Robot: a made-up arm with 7 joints.
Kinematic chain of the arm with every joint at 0, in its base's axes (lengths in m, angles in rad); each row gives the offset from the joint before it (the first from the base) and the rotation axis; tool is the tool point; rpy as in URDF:
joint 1: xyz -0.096 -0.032 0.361 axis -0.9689 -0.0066 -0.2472
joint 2: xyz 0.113 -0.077 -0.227 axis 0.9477 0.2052 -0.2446
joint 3: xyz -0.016 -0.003 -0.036 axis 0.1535 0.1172 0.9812
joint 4: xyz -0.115 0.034 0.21 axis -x
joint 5: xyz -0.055 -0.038 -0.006 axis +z
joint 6: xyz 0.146 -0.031 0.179 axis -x
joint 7: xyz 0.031 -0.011 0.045 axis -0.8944 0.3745 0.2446
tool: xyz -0.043 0 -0.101 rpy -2.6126 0.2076 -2.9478
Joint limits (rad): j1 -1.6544..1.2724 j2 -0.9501..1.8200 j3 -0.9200..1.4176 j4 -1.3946..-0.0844 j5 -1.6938..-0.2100 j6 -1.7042..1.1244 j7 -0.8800..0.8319
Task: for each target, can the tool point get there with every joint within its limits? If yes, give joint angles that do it. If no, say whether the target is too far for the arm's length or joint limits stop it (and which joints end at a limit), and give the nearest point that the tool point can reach.
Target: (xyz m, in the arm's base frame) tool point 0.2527 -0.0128 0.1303
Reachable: yes | joints -1.3141 -0.0435 1.0992 -0.5966 -0.4543 0.7264 0.6880
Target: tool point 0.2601 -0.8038 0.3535
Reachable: no: joint limits stop it (at a limit: joint 3, joint 5, joint 6, joint 7) | nearest point 0.1317 -0.6621 0.3388 | short by 0.192 m
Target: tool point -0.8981 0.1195 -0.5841
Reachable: no: too far | nearest point -0.2923 0.0743 -0.1969 | short by 0.720 m
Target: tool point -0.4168 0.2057 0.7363
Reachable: no: joint limits stop it (at a limit: joint 1, joint 4, joint 5, joint 7) | nearest point -0.3032 0.0623 0.6338 | short by 0.210 m
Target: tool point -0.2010 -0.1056 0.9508
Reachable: no: joint limits stop it (at a limit: joint 1, joint 4, joint 5, joint 6, joint 7) | nearest point -0.1723 -0.1411 0.8383 | short by 0.121 m
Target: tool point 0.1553 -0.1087 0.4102
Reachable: yes | joints 0.4149 -0.6931 1.0208 -0.8298 -0.7671 -1.3730 -0.4284
